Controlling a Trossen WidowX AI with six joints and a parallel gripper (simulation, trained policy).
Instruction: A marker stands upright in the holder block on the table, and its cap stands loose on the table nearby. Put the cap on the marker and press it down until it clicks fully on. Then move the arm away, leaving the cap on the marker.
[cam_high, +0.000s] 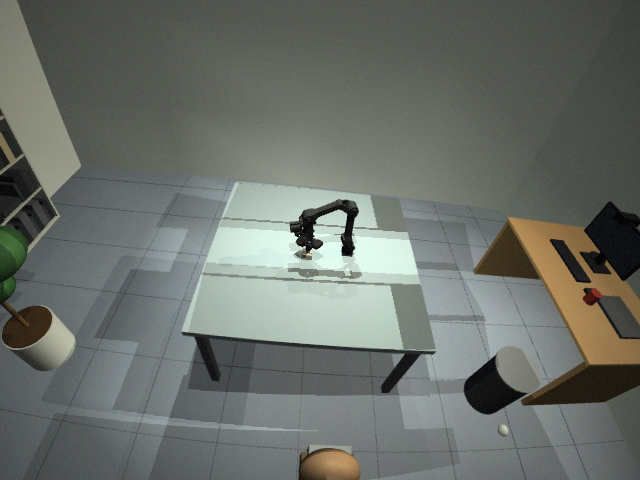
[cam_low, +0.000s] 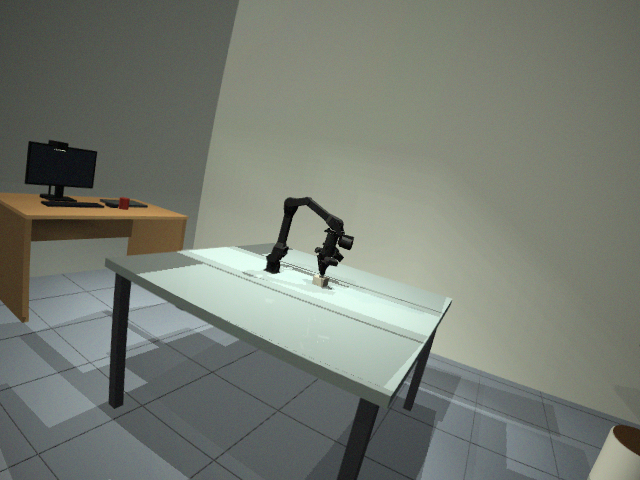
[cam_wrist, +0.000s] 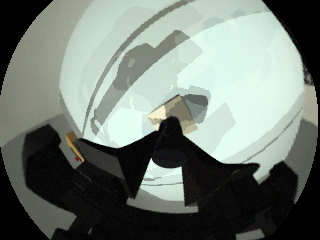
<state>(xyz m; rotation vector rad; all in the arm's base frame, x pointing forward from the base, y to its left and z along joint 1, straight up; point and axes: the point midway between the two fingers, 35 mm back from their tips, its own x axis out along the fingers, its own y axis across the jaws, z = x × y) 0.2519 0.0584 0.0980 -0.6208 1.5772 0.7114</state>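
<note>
The dark marker cap lies 1 cm ahead of my gripper tip and 1 cm above it. From my gripper tip the other things lie so: holder block: 1 cm ahead, 1 cm to the left, 4 cm below.
</note>
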